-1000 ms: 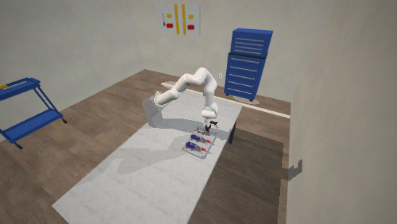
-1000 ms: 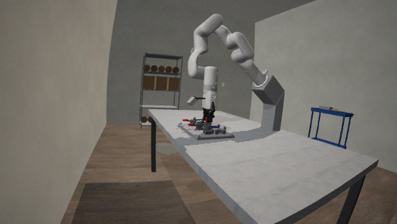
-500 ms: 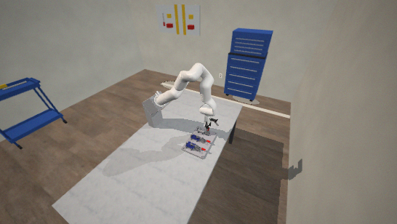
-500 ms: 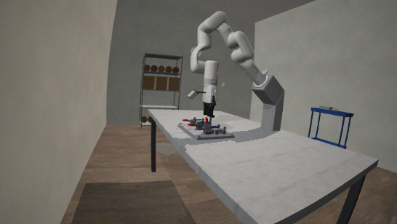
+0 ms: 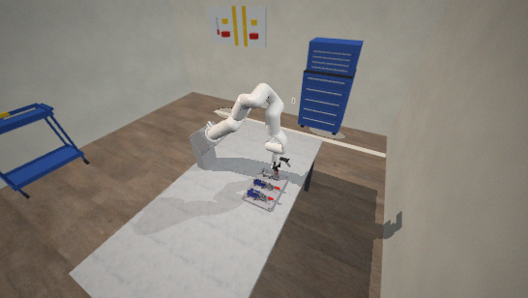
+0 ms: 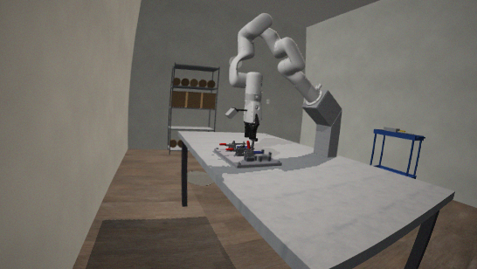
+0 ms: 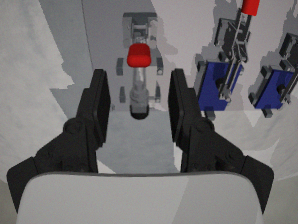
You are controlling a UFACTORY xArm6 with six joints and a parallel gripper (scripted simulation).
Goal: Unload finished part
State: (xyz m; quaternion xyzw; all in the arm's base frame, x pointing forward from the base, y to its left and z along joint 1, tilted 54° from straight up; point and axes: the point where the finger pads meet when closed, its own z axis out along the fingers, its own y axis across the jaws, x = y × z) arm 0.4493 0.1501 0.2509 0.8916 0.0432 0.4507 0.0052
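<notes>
The finished grey part is 11 cm below my hand, 8 cm behind it and 1 cm to the right of it. Also, from my hand: grey fixture plate 13 cm below, 11 cm to the right, 2 cm behind.
</notes>
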